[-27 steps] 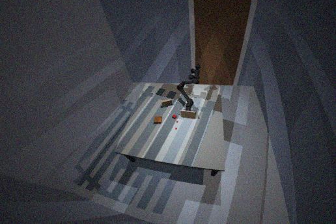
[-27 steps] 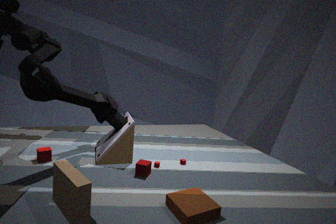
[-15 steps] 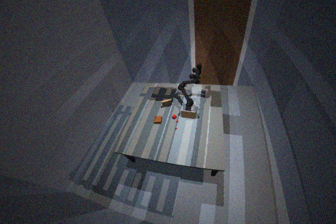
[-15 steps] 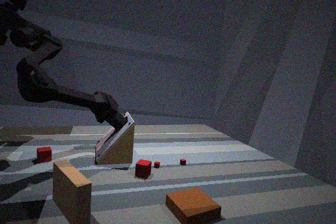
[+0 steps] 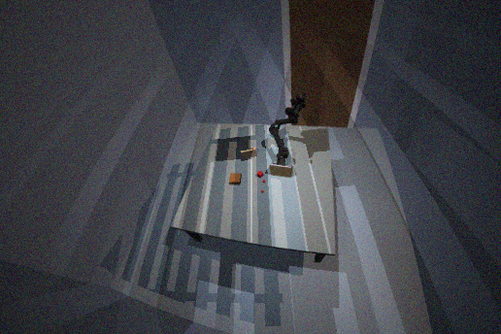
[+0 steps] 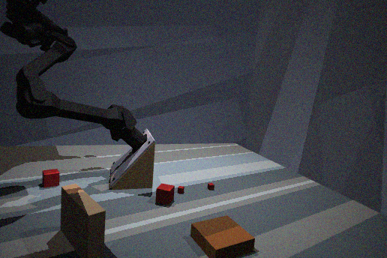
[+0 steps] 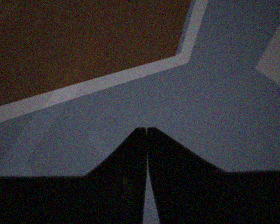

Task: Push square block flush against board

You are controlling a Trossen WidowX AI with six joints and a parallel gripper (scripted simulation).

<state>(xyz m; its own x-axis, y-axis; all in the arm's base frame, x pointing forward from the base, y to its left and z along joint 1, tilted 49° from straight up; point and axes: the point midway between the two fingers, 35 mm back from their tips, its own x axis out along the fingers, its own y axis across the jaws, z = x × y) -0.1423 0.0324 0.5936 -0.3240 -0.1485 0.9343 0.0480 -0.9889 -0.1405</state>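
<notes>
Now: the tan board 46 cm ahead of my gripper tip, 34 cm to the left of it and 52 cm below it. Round my gripper tip: square block 49 cm ahead, 63 cm to the left, 55 cm below.
</notes>
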